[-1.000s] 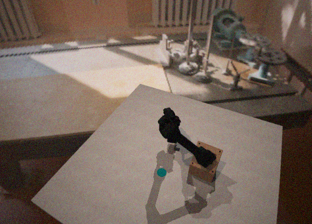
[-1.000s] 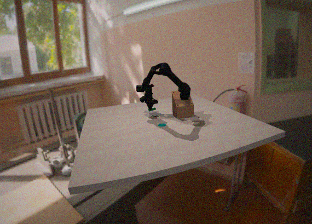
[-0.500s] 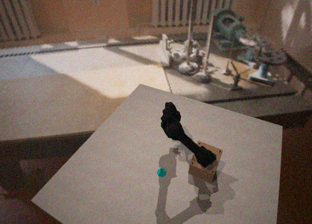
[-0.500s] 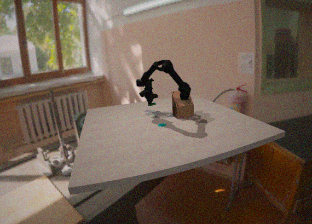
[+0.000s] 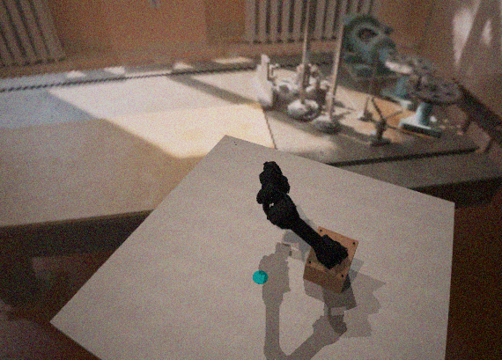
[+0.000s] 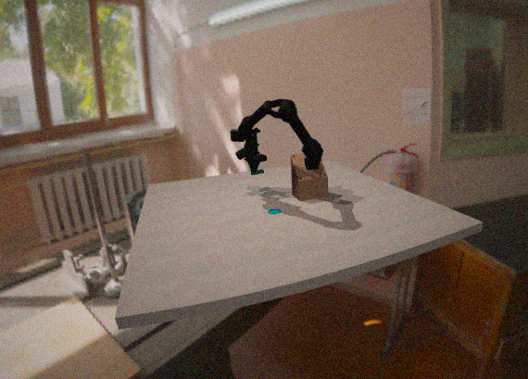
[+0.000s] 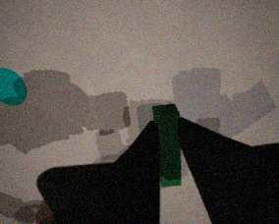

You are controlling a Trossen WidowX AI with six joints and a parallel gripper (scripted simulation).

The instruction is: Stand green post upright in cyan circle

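Right now my gripper tip is 5 cm past the cyan circle, 22 cm to the right of it and 13 cm above it. From my gripper tip the other things lie so: green post (2 cm behind, 1 cm to the right).
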